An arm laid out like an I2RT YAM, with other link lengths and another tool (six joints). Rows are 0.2 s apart.
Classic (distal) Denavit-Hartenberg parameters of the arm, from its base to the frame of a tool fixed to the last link. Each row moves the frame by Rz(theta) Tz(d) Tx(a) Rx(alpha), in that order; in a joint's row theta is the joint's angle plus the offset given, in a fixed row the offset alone. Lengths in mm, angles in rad.
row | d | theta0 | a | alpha
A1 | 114.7 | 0 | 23.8 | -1.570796
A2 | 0 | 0 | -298.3 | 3.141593
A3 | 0 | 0.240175 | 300.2 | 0
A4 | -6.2 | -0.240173 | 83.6 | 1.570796
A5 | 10.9 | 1.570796 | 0 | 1.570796
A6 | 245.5 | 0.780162 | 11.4 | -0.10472
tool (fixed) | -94.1 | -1.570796 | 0 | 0
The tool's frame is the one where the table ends.
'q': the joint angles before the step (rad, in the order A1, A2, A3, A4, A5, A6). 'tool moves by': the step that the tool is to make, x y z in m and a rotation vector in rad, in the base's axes. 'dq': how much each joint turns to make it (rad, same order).
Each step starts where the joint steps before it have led.
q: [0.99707, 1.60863, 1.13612, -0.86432, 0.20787, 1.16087]
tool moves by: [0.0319, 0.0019, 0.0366, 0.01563, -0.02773, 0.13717]
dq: [-0.07801, -0.00453, 0.11228, -0.04808, -0.04400, -0.21480]
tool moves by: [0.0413, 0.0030, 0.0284, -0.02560, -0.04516, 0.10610]
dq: [-0.07365, 0.06100, 0.15089, -0.05077, -0.00840, -0.18911]
